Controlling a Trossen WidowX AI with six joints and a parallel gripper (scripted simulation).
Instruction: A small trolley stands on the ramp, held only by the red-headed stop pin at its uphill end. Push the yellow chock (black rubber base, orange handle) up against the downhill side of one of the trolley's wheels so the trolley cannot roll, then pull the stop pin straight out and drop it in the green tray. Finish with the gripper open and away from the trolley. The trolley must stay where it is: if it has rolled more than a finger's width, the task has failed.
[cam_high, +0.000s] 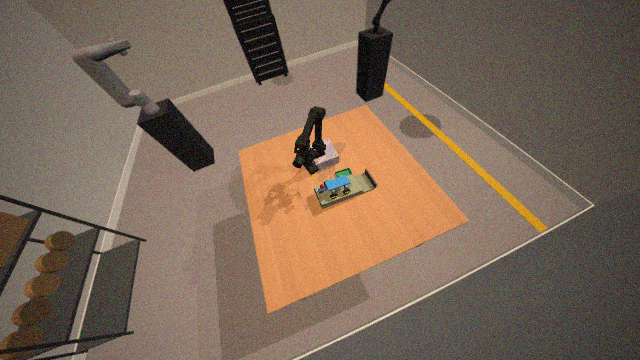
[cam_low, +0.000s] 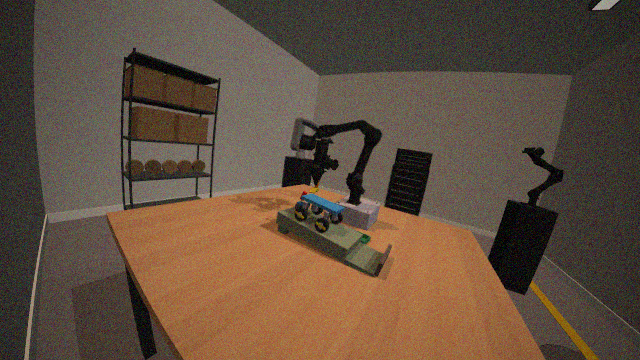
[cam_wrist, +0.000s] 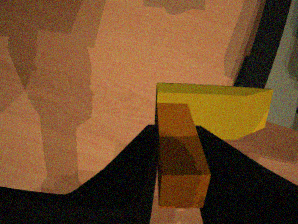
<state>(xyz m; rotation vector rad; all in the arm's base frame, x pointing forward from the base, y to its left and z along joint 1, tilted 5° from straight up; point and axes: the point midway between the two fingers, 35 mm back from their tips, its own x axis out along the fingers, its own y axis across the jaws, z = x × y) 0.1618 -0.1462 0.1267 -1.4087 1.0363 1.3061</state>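
The yellow chock is 2 cm ahead of my gripper tip, 1 cm to the left of it and 1 cm below it. Round my gripper tip: red-headed stop pin (14 cm ahead, 5 cm below, 2 cm to the left); then grey-green ramp (16 cm ahead, 13 cm to the left, 13 cm below); then trolley (16 cm ahead, 12 cm to the left, 6 cm below).
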